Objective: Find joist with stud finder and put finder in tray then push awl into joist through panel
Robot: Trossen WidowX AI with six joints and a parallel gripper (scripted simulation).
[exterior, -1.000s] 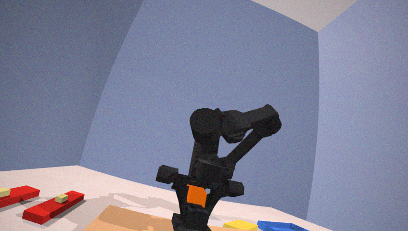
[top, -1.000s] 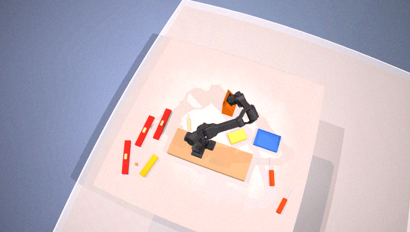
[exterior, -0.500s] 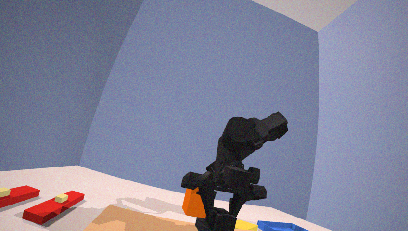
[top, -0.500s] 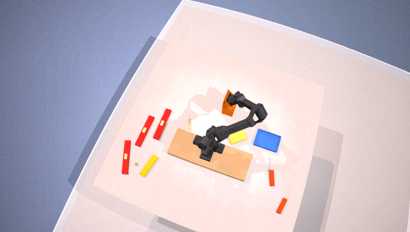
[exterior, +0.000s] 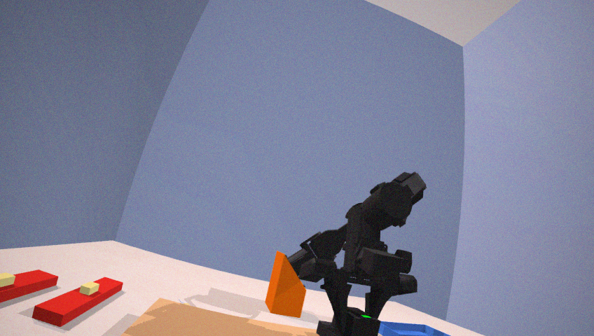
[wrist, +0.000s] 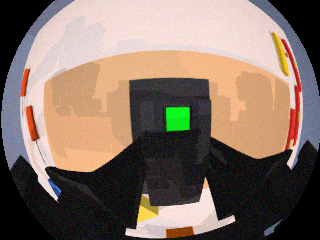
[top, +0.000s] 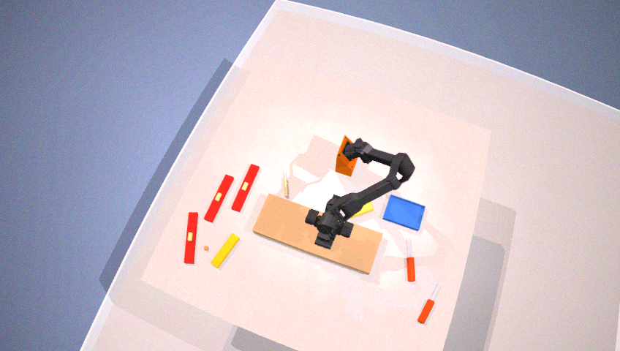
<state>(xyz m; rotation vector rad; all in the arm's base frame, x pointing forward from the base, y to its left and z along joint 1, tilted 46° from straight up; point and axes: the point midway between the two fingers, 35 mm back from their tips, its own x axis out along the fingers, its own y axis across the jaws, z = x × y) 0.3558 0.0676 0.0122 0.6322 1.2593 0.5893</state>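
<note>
Right now the blue tray is 24 cm behind my gripper tip, 27 cm to the left of it and 5 cm below it. The rest, counted from my gripper tip: yellow block: 18 cm behind, 7 cm to the left, 5 cm below; then awl: 17 cm behind, 27 cm to the right, 6 cm below; then stud finder: 1 cm ahead, 2 cm above.
</note>
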